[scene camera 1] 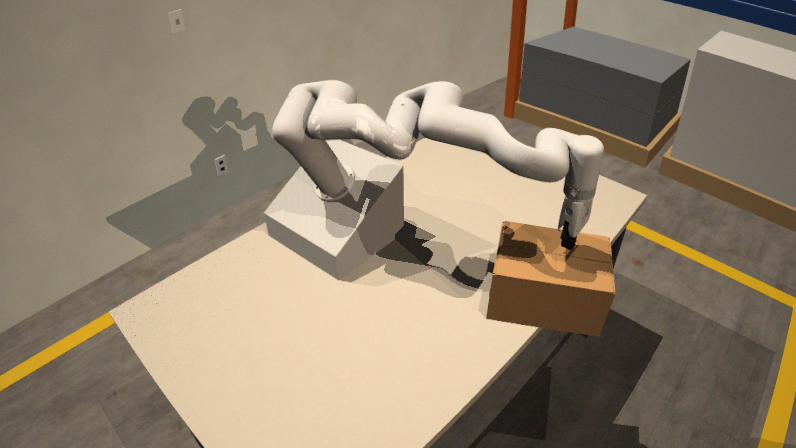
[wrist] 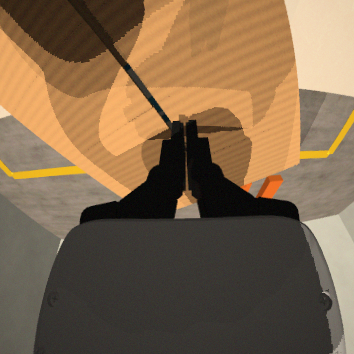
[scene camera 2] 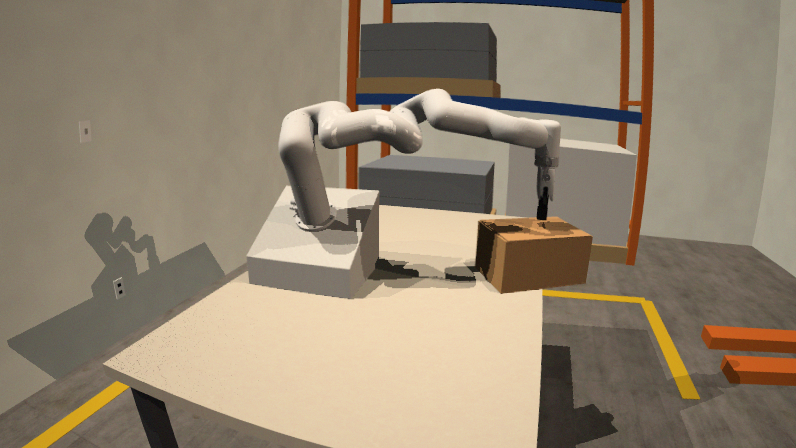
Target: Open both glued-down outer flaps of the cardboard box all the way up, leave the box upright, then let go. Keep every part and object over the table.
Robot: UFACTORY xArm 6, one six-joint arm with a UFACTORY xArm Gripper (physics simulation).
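Pixels of known places: gripper, fingertip midpoint: [scene camera 1: 567,246] [wrist: 185,136] [scene camera 2: 541,219]; arm's base, link origin: [scene camera 1: 335,183] [scene camera 2: 316,216].
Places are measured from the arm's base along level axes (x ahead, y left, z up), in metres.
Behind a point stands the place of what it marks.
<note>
The closed cardboard box [scene camera 1: 548,303] @(y 0.168, x 0.669, z -0.085 m) [scene camera 2: 545,264] @(y 0.163, x 0.661, z -0.097 m) stands upright at the table's right edge, with part of it overhanging. Its near outer flap [scene camera 1: 515,268] @(y 0.137, x 0.574, z -0.017 m) and far outer flap [scene camera 1: 599,244] @(y 0.385, x 0.661, z -0.019 m) lie down flat, with the seam between them. In the wrist view the seam runs diagonally as a dark line, with one flap [wrist: 65,97] @(y 0.190, x 0.601, z -0.017 m) to its left and the other flap [wrist: 220,70] @(y 0.304, x 0.577, z -0.019 m) to its right. My gripper [scene camera 1: 567,247] @(y 0.283, x 0.621, z 0.003 m) [scene camera 2: 541,218] @(y 0.283, x 0.621, z 0.003 m) [wrist: 185,136] @(y 0.283, x 0.621, z 0.003 m) is shut and empty, pointing down with its black fingertips at the box top, by the seam. Whether the tips touch the cardboard is unclear.
The arm's grey pedestal [scene camera 1: 300,244] @(y -0.158, x 0.040, z -0.124 m) [scene camera 2: 300,272] @(y -0.157, x 0.048, z -0.114 m) stands on the table [scene camera 1: 278,345] @(y -0.379, x 0.295, z -0.174 m) [scene camera 2: 334,345] @(y -0.362, x 0.282, z -0.175 m), left of the box. A rack with orange posts [scene camera 1: 515,55] [scene camera 2: 646,139] stands behind the table. Orange beams [scene camera 2: 751,339] show off to the right. The floor lies beyond the table edge beside the box.
</note>
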